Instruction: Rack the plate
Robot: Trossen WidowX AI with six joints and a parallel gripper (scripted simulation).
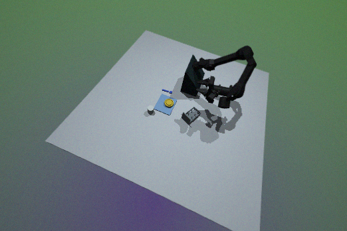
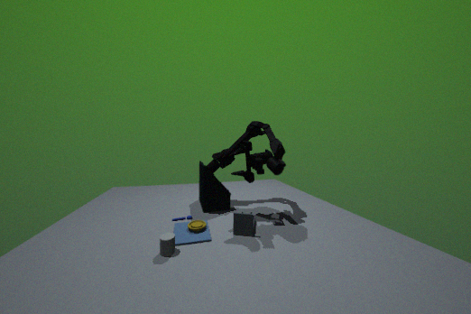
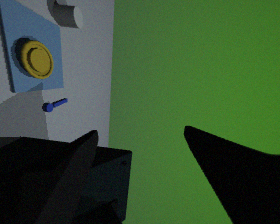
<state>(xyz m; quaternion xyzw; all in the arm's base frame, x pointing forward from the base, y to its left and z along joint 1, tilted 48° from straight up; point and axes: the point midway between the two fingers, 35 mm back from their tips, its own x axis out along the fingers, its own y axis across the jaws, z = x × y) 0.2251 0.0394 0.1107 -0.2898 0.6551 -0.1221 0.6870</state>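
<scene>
Now: gripper tip 60 mm short of the yellow plate, 140 mm to the left of it and 220 mm above it. From my gripper tip the other things lie so: dish rack: 80 mm ahead, 40 mm to the left, 220 mm below; blue spoon: 40 mm behind, 200 mm to the right, 240 mm below; light blue mat: 80 mm ahead, 160 mm to the right, 240 mm below.
</scene>
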